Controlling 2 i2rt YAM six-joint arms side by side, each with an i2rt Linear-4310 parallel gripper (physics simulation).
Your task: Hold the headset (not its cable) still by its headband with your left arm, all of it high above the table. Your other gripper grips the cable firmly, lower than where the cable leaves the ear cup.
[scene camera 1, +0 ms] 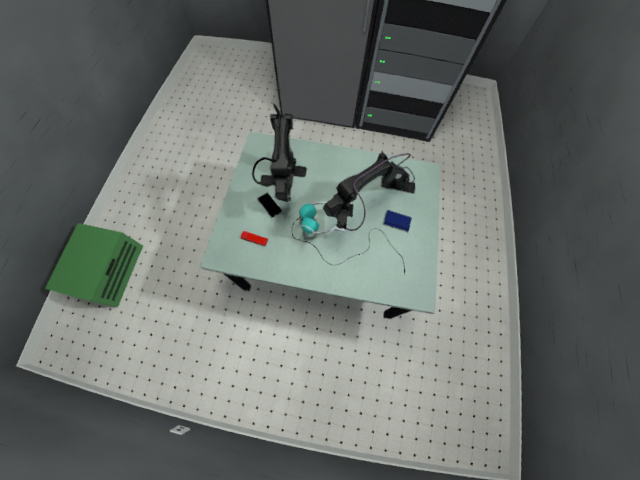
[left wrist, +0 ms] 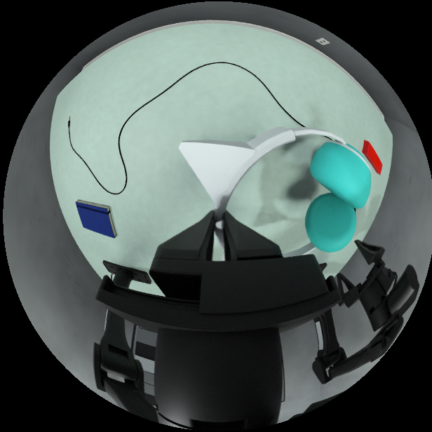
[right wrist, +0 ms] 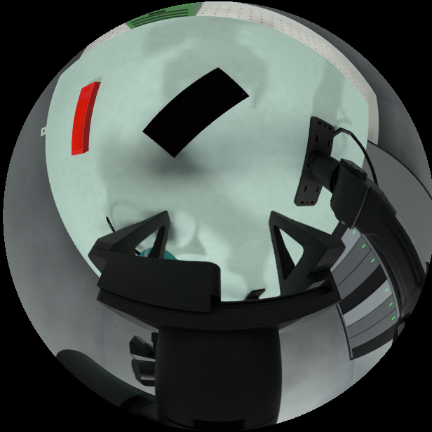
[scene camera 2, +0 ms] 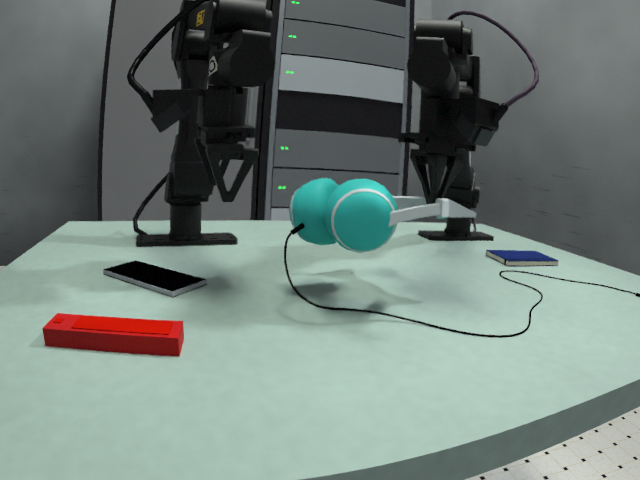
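Observation:
The headset's teal ear cups [scene camera 1: 309, 225] [scene camera 2: 361, 219] [left wrist: 340, 172] [right wrist: 160, 253] hang above the table, with shadows below. My left gripper [scene camera 1: 341, 225] [scene camera 2: 434, 200] [left wrist: 218, 215] is shut on the white headband [scene camera 2: 418, 211] [left wrist: 272, 142], which sticks out roughly level. The black cable [scene camera 1: 333, 264] [scene camera 2: 361, 311] [left wrist: 220, 62] [right wrist: 110, 225] leaves the ear cup at the left in scene camera 2, drops to the table and winds to the right. My right gripper [scene camera 2: 219, 190] [right wrist: 218, 216] is open and empty, left of the headset in scene camera 2, apart from the cable.
A black phone [scene camera 1: 269, 205] [scene camera 2: 155, 277] [right wrist: 195, 112] lies near my right gripper. A red box-shaped object [scene camera 1: 254, 238] [scene camera 2: 113, 333] [left wrist: 372, 157] [right wrist: 85, 120] lies front left in scene camera 2. A blue book [scene camera 1: 397, 220] [scene camera 2: 522, 256] [left wrist: 96, 219] lies at the right there.

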